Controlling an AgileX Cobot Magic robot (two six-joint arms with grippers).
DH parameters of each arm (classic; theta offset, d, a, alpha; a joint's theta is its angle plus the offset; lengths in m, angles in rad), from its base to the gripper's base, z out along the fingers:
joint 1: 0 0.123 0 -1.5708
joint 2: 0.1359 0 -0.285 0
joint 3: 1.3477 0 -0.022 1.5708
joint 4: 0 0.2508 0 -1.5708
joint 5: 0 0 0.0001 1.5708
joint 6: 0 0.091 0 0
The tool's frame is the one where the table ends.
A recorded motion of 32 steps. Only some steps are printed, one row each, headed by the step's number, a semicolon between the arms.
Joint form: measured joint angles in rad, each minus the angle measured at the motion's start. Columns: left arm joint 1, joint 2, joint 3, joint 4, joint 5, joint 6; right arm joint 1, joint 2, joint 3, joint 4, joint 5, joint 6.
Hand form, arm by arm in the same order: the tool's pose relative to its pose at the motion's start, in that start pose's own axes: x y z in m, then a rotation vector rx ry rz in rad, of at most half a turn. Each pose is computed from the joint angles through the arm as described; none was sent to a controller.
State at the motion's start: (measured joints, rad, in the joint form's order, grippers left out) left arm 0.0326 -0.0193 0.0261 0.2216 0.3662 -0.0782; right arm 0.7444 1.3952 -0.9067 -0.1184 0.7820 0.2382
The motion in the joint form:
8: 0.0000 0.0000 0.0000 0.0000 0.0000 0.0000; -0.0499 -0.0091 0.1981 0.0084 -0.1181 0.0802
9: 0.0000 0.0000 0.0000 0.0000 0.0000 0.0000; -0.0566 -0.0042 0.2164 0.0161 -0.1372 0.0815
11: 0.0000 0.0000 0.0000 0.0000 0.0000 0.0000; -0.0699 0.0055 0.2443 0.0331 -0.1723 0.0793
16: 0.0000 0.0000 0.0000 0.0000 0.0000 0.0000; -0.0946 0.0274 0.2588 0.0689 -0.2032 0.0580
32: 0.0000 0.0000 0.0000 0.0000 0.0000 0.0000; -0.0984 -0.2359 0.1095 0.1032 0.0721 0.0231
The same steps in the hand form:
8: 0.0000 0.0000 0.0000 0.0000 0.0000 0.0000; 0.0419 -0.0142 0.0326 0.0160 0.0731 0.1189
9: 0.0000 0.0000 0.0000 0.0000 0.0000 0.0000; 0.0455 -0.0153 0.0367 0.0132 0.0786 0.1313
11: 0.0000 0.0000 0.0000 0.0000 0.0000 0.0000; 0.0507 -0.0174 0.0434 0.0064 0.0839 0.1537
16: 0.0000 0.0000 0.0000 0.0000 0.0000 0.0000; 0.0530 -0.0209 0.0510 -0.0050 0.0937 0.1848
32: 0.0000 0.0000 0.0000 0.0000 0.0000 0.0000; 0.0395 -0.0237 -0.0399 -0.0408 -0.0391 0.1896

